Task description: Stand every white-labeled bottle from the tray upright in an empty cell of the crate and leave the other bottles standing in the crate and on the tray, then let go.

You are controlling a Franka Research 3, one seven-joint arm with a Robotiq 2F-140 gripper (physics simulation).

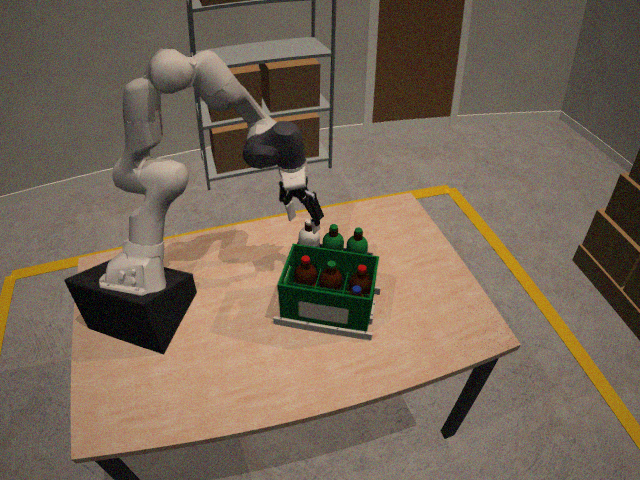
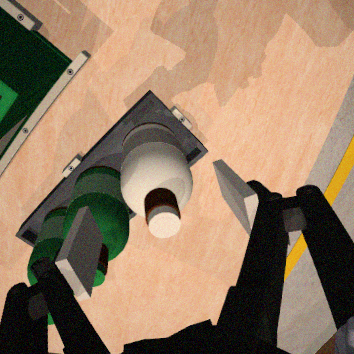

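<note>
A white bottle [image 1: 308,238] [image 2: 150,172] with a pale cap stands at the end of the dark tray [image 2: 149,106] behind the crate. Two green bottles [image 1: 332,241] [image 2: 95,215] stand beside it in the tray. The green crate [image 1: 287,304] [image 2: 37,62] holds brown bottles: a red-capped one [image 1: 305,272] at back left, a green-capped one [image 1: 331,279] at back middle, a red-capped one [image 1: 360,279] at back right, and a blue-capped bottle [image 1: 356,290] at front right. The front wall hides the other front cells' floors. My gripper [image 1: 303,217] [image 2: 155,200] is open above the white bottle, its fingers apart on either side.
Pale rails [image 1: 323,328] [image 2: 45,110] edge the crate's base on the wooden table [image 1: 206,392]. The black robot base block [image 1: 129,310] is at the table's left. A shelf unit [image 1: 331,139] with boxes stands behind the table, and stacked boxes [image 1: 610,248] stand at the right.
</note>
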